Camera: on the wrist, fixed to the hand. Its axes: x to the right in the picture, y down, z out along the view.
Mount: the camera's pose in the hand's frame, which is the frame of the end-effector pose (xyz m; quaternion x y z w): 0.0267 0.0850 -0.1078 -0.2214 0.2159 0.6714 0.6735
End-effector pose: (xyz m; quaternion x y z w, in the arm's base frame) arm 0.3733 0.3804 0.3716 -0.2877 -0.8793 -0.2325 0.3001
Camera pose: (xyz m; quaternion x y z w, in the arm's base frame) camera 0.4532 0.3892 0.4861 -0.8003 -0.2828 -0.2119 0.4843
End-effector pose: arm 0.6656 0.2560 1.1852 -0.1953 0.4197 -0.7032 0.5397
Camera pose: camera 0.6286 0.2667 1.0507 0.1826 0.6860 -0.0605 0.7017
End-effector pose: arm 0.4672 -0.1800 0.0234 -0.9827 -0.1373 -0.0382 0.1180
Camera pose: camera 0.5119 -0.2786 0.1119 0.7719 -0.6013 0.1891 0.0828
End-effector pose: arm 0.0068 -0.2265 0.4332 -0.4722 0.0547 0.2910 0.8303
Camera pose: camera 0.0032 -0.2702 0.3004 -0.5279 0.4687 0.6636 0.2475
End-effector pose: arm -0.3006 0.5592 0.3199 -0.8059 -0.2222 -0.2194 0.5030
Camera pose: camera -0.2439 0.4314 0.3176 -0.7560 0.5486 -0.0332 0.3556
